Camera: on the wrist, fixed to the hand. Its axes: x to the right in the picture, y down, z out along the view.
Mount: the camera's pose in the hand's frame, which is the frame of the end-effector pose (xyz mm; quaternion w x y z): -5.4 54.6 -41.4 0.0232 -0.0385 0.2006 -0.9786
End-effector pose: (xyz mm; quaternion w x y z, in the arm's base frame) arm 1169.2 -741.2 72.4 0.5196 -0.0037 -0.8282 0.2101
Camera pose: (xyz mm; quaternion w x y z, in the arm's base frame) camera 1195.8 -678.4 63.9 0.3837 0.7482 0.0733 -0.5362
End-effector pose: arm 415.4 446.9 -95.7 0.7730 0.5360 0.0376 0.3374
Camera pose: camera 367.6 487.9 -68.2 0.3612 -0.1218 0.6675 -0.6397
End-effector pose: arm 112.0 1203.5 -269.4 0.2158 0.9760 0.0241 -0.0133
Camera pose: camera 110.1 1171.3 -208.7 0.0247 -0.0066 0.9996 -0.0148
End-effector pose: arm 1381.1 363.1 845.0 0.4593 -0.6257 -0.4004 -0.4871
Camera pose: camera 1421.8 308.8 833.9 0.4098 -0.4574 0.5107 0.6017
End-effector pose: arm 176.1 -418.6 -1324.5 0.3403 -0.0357 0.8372 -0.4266
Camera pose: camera 168.0 -353.6 -1345.2 0.5789 0.7477 -0.0692 0.3179
